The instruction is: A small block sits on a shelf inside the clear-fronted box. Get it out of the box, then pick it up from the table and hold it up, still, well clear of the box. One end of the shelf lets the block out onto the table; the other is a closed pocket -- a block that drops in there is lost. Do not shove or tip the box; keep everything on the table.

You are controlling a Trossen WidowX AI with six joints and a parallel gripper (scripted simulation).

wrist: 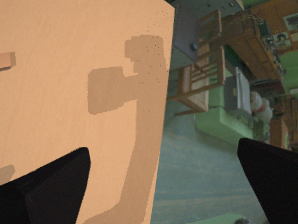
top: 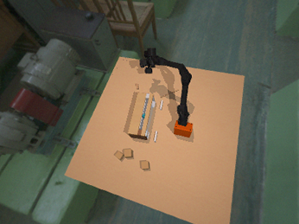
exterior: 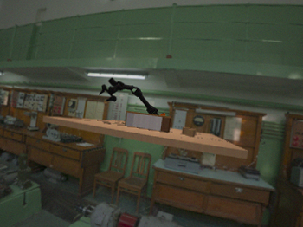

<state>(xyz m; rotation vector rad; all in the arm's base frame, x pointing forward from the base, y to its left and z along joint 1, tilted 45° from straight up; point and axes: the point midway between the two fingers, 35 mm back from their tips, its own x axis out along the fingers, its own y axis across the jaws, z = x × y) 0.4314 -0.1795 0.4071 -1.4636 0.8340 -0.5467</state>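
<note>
Right now the tan box is 150 mm behind my gripper tip, 430 mm to the left of it and 150 mm below it. Round my gripper tip: teal block 140 mm behind, 450 mm to the left, 130 mm below.
</note>
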